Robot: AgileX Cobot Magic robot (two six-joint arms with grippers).
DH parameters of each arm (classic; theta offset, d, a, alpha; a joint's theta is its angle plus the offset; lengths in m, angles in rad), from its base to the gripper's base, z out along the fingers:
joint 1: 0 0.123 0 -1.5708
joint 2: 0.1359 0 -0.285 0
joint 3: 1.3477 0 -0.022 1.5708
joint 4: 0 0.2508 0 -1.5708
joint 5: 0 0 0.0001 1.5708
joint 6: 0 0.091 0 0
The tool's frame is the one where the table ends.
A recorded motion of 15 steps. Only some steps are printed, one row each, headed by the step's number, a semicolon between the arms.
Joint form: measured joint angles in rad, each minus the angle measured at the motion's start. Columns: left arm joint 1, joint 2, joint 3, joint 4, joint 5, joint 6; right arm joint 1, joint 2, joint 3, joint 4, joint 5, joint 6.
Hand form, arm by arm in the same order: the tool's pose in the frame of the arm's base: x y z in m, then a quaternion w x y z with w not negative. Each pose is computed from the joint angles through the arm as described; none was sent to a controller.
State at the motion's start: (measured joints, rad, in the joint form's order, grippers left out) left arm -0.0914 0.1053 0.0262 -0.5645 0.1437 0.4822; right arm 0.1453 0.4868 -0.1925 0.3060 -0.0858 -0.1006
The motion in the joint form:
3: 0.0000 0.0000 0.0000 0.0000 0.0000 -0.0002; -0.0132 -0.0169 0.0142 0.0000 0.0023 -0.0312
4: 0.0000 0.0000 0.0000 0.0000 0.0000 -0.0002; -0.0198 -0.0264 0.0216 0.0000 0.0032 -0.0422
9: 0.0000 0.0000 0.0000 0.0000 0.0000 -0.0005; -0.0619 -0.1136 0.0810 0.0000 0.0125 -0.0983
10: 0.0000 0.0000 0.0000 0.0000 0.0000 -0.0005; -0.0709 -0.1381 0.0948 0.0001 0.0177 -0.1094
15: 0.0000 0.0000 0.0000 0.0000 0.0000 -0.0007; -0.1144 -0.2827 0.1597 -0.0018 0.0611 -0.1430
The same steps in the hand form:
3: 0.0633 -0.0129 0.1869 0.64081 0.02994 0.76253 -0.08372; 0.1054 0.0117 0.2445 0.65534 0.02372 0.74943 0.09129
4: 0.0633 -0.0129 0.1869 0.64081 0.02994 0.76253 -0.08372; 0.1040 0.0109 0.2429 0.65656 0.02198 0.74907 0.08570
9: 0.0633 -0.0129 0.1869 0.64080 0.02983 0.76254 -0.08382; 0.0923 0.0057 0.2304 0.66690 0.01590 0.74293 0.05522
10: 0.0633 -0.0129 0.1869 0.64080 0.02983 0.76254 -0.08382; 0.0893 0.0048 0.2275 0.66950 0.01468 0.74103 0.04936
15: 0.0633 -0.0129 0.1869 0.64079 0.02975 0.76254 -0.08388; 0.0739 0.0016 0.2133 0.68479 0.01332 0.72806 0.02862

